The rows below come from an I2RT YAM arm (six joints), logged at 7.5 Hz.
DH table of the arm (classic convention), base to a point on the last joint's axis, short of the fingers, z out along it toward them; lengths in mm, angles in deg. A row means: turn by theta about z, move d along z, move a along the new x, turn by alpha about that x. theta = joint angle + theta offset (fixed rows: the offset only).
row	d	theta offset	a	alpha
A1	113.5	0	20	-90
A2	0	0	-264	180
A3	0	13.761	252.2	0
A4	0	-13.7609	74	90
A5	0	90	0	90
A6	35.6	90	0	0
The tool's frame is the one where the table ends.
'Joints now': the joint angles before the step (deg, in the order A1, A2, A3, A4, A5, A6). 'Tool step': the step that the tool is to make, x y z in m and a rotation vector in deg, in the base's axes. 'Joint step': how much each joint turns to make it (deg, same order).
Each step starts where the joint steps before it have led.
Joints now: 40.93 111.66 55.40 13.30 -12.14 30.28
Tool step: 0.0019 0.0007 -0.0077 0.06 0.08 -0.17
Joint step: -0.11 1.54 -0.01 1.56 -0.02 0.12
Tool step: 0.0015 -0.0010 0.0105 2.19 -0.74 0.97
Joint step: -0.42 -1.52 0.00 0.46 -1.82 -0.05
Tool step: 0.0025 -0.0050 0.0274 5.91 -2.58 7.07
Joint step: -1.56 -3.96 0.01 0.78 -8.56 -3.27
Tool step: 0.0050 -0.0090 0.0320 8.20 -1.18 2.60
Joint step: -2.11 -4.17 0.00 2.93 -7.07 2.56
